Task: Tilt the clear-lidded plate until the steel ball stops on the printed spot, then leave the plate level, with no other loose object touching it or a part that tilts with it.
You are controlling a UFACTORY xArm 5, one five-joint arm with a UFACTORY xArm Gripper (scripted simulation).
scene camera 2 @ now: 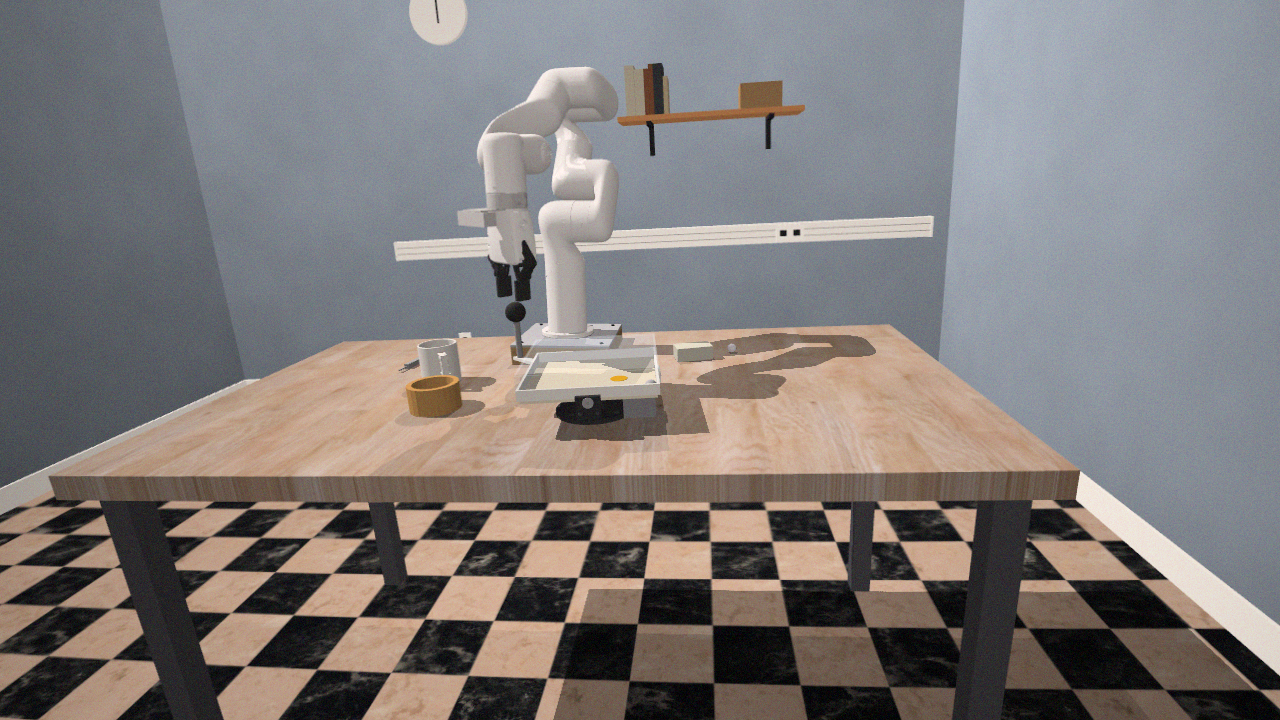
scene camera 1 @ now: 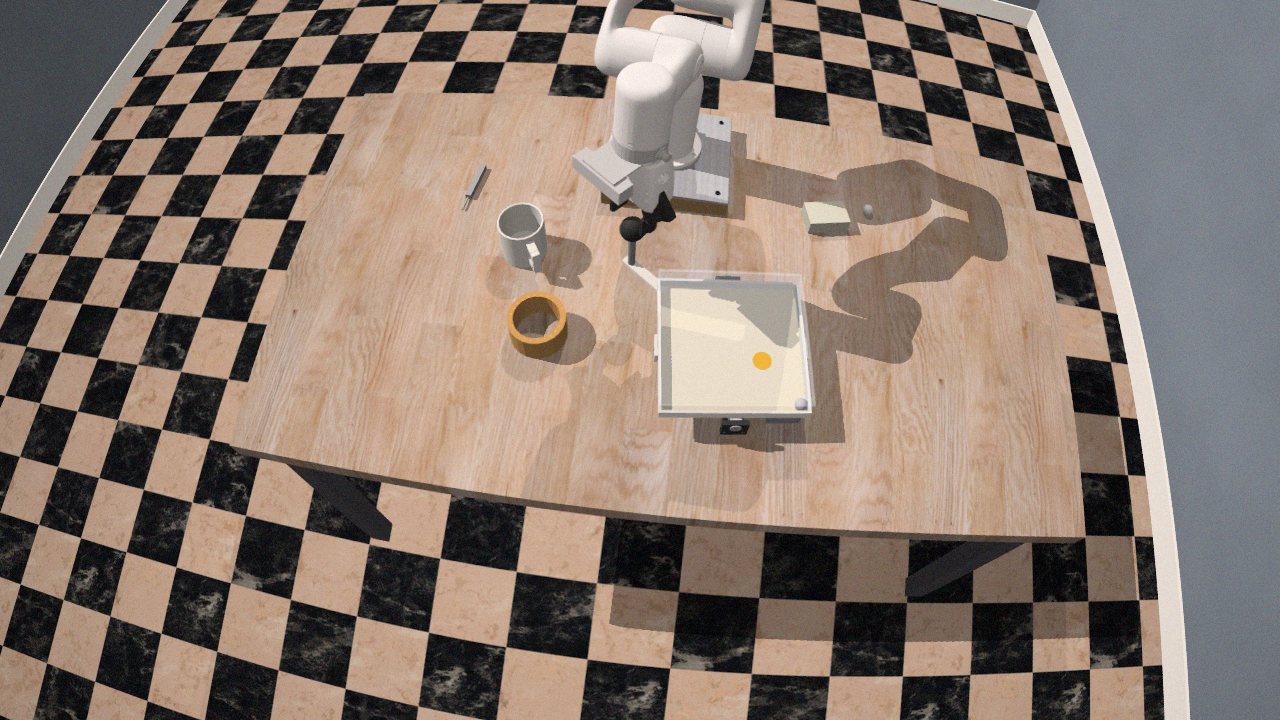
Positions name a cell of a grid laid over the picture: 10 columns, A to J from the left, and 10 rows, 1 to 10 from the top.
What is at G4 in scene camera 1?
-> A pale block.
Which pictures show the white mug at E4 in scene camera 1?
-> Scene camera 2 and scene camera 1: all of them.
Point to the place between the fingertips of my gripper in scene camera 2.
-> E5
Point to a white mug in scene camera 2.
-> D5
